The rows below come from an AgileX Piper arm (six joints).
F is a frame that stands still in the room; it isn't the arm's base.
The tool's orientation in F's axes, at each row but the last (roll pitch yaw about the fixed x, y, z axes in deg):
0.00 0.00 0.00
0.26 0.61 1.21
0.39 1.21 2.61
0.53 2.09 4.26
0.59 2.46 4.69
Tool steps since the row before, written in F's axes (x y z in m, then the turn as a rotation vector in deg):
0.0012 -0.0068 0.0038 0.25 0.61 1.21
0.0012 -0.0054 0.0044 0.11 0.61 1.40
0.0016 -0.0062 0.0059 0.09 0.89 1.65
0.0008 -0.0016 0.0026 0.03 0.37 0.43
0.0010 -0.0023 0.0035 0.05 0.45 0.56
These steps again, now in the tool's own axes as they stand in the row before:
0.0012 -0.0068 0.0038 0.25 0.61 1.21
0.0010 -0.0054 0.0044 0.11 0.61 1.40
0.0012 -0.0062 0.0060 0.10 0.90 1.65
0.0006 -0.0016 0.0026 0.04 0.37 0.43
0.0007 -0.0023 0.0036 0.06 0.45 0.56

